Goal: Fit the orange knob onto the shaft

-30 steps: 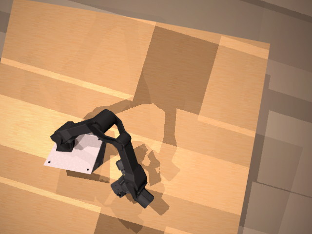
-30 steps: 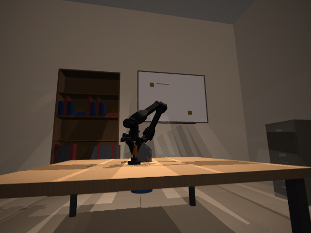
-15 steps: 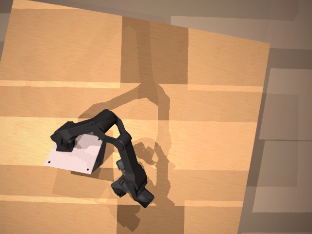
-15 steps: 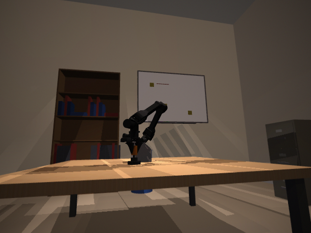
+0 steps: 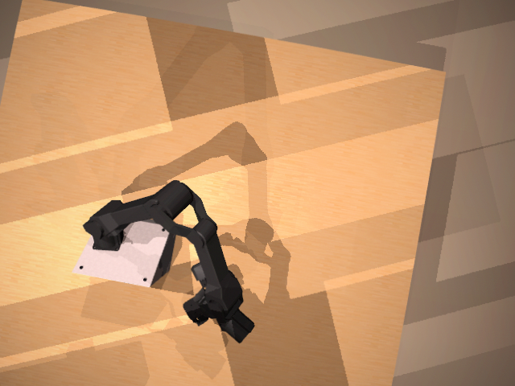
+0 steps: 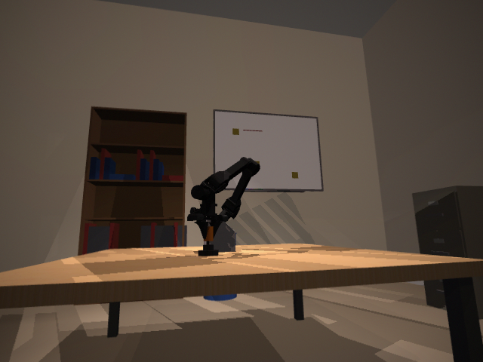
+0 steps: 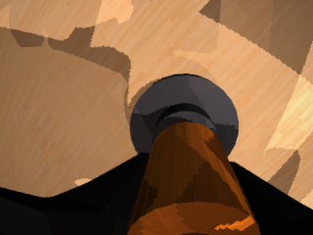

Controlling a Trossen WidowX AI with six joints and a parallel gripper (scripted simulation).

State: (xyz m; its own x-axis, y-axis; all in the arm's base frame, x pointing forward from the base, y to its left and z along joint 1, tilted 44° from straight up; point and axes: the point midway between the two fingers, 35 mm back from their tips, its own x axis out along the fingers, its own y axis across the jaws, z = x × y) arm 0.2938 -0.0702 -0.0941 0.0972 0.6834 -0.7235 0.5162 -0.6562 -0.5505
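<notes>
Now: gripper tip 20 mm below the orange knob. Round my gripper tip: dark round pedestal 40 mm below.
</notes>
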